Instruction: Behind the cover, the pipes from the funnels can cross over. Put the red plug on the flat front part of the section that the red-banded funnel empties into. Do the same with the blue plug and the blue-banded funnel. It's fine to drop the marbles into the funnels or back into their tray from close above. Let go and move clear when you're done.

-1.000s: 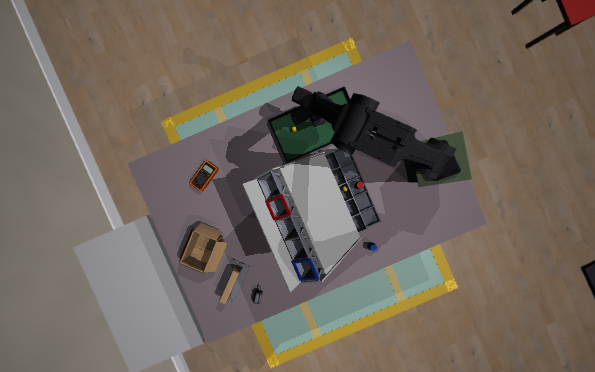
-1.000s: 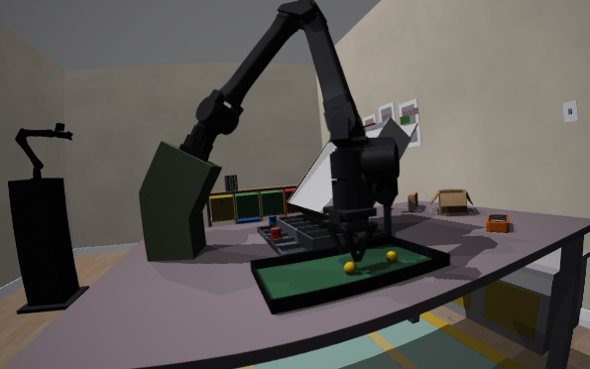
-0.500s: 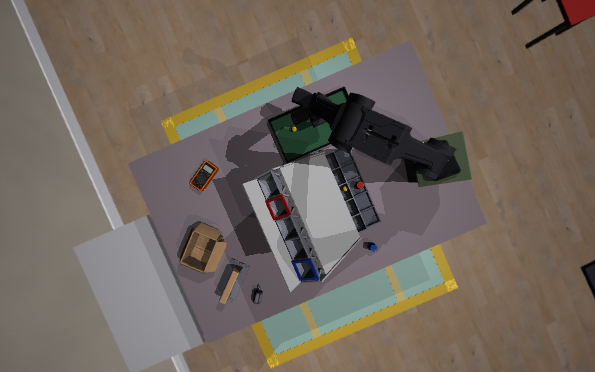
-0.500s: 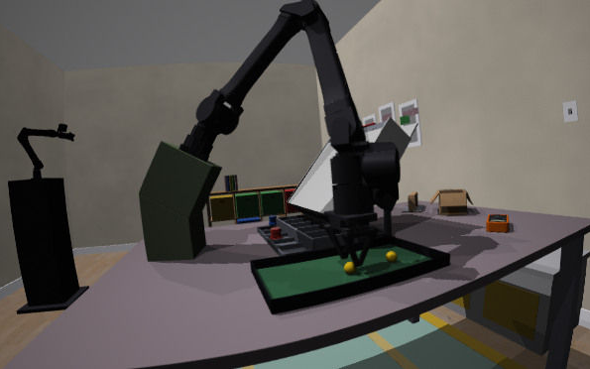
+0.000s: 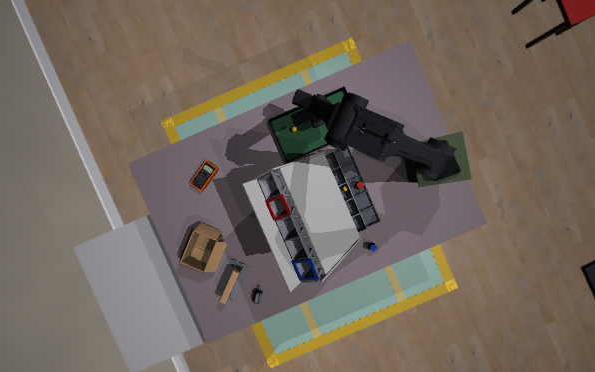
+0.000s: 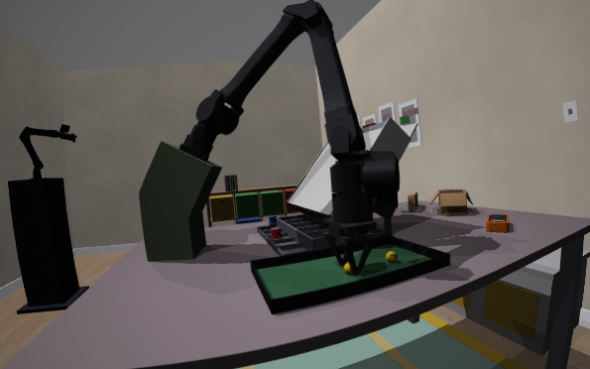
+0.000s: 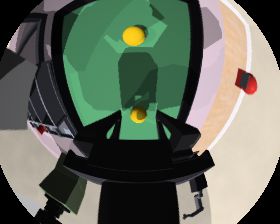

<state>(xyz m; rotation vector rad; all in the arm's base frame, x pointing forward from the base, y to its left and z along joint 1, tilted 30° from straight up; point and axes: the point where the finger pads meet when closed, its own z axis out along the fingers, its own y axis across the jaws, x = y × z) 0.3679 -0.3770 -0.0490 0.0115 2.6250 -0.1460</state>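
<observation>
The green tray is 10 mm ahead of my hand, 30 mm to the left of it and 20 mm below it. From my hand the other things lie so: orange multimeter 560 mm ahead, 10 mm to the left, 10 mm below; then cardboard box 710 mm ahead, 310 mm to the left, 20 mm above; then sloped grey cover 150 mm ahead, 350 mm to the left, 180 mm above.
</observation>
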